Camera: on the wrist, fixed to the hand. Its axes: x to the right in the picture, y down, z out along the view.
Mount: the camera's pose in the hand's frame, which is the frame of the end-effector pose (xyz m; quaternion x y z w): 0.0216 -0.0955 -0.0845 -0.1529 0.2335 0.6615 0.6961
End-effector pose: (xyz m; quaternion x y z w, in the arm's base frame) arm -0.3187 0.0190 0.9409 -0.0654 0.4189 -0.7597 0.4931
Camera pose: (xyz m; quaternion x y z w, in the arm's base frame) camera -0.4392 0.0655 0.9469 0.3336 0.5661 -0.1539 0.7379
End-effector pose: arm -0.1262 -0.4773 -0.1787 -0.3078 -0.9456 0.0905 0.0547
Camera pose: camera -0.1848 -0.5287 -0.0755 -0.8692 -0.4557 -0.1173 0.1519
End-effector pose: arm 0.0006 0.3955 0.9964 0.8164 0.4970 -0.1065 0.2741
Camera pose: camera -0.0804 0.4925 1.0240 0.8800 -0.1138 0.3738 0.2700
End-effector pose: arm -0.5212 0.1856 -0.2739 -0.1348 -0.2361 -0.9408 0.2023
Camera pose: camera -0.5960 0.2136 -0.3756 -0.0613 0.1159 -0.5887 0.7977
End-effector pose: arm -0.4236 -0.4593 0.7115 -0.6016 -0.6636 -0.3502 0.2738
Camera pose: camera -0.5258 -0.5163 0.7666 -0.8179 0.0535 -0.3046 0.4852
